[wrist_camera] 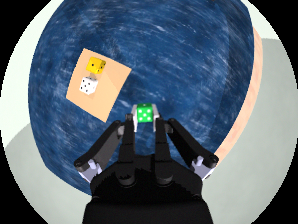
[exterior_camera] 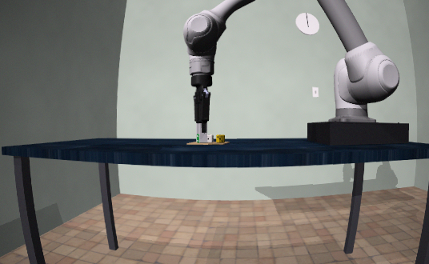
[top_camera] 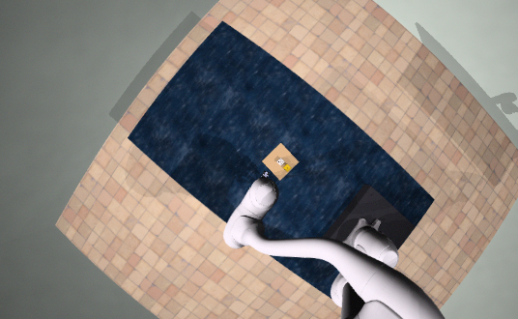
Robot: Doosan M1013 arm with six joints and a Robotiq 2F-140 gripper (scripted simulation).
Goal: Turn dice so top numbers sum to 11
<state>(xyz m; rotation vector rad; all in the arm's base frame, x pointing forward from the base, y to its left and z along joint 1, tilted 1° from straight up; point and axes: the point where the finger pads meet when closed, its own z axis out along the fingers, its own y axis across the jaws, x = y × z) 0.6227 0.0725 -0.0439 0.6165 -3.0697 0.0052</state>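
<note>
Right now my hand is 14 cm to the left of the white die, 3 cm above it and 1 cm past it. From my hand the other things lie so: green die: 2 cm below; yellow die: 13 cm to the right, 6 cm behind, 3 cm below; tan mat: 14 cm to the right, 4 cm below, 1 cm behind.
</note>
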